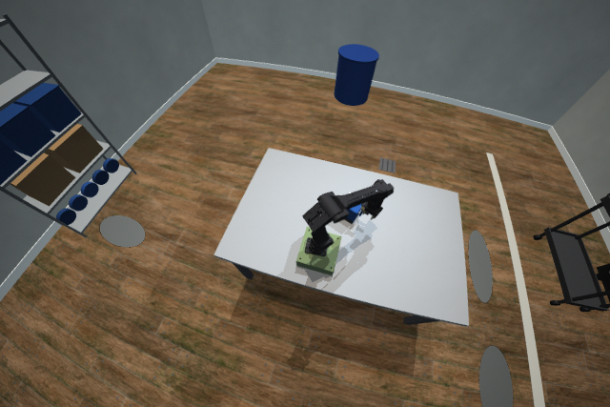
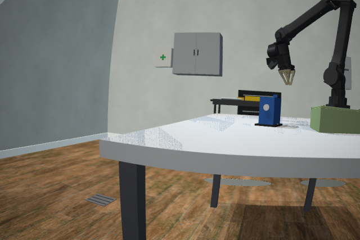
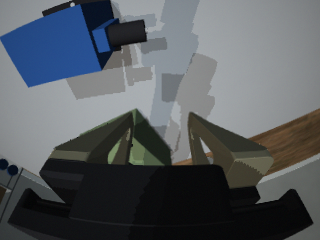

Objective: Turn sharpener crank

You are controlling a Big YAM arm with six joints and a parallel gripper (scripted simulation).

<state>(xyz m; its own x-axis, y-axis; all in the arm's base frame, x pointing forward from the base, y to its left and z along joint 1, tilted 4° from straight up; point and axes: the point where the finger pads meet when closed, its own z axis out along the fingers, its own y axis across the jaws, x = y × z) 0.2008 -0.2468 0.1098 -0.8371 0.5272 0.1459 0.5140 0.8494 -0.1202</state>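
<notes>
My hand is 70 mm above the dark crank knob and 60 mm short of it.
</notes>
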